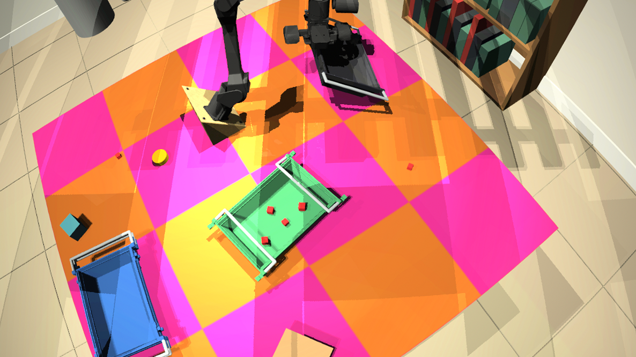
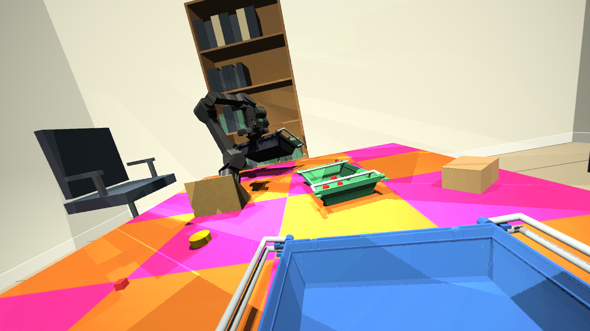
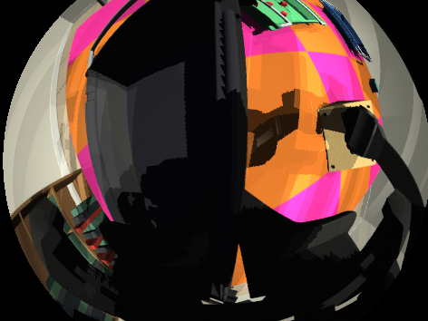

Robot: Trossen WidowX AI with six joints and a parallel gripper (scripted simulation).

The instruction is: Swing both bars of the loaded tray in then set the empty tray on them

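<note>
Now: the black tray 40 mm ahead of my gripper tip and 70 mm to the left of it. Round my gripper tip: cyan cube (100 mm behind, 890 mm to the right, 140 mm below); then yellow disc (130 mm behind, 540 mm to the right, 150 mm below); then cardboard box (600 mm ahead, 540 mm to the right, 130 mm below).
</note>
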